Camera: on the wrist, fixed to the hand. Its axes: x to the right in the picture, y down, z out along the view.
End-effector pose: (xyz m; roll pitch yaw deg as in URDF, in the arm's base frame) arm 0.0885 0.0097 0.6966 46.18 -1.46 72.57
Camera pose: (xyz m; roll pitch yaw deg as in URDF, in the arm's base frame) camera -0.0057 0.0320 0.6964 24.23 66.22 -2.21
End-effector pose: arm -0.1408 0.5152 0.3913 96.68 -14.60 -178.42
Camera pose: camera -0.1137 0.4545 0.4616 153.93 56.56 -121.72
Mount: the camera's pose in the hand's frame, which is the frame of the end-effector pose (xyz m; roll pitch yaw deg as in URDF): -0.0069 0.0668 -0.0697 11.48 20.77 -84.94
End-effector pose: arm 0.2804 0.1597 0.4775 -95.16 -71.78 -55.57
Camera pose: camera 0.2493 0.0716 0.4521 94.44 -22.23 141.35
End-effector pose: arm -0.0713 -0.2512 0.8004 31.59 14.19 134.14
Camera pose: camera -0.1295 -0.3253 0.7785 -7.34 51.82 33.54
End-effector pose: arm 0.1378 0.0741 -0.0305 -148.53 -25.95 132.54
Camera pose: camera 0.2181 0.1247 -0.0114 155.21 -48.18 -113.48
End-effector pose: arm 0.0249 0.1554 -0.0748 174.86 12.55 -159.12
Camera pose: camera -0.0056 0.2083 0.0003 -156.09 -14.20 -77.37
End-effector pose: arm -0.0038 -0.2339 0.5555 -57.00 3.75 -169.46
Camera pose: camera 0.0050 -0.2098 0.4622 1.65 -35.54 109.07
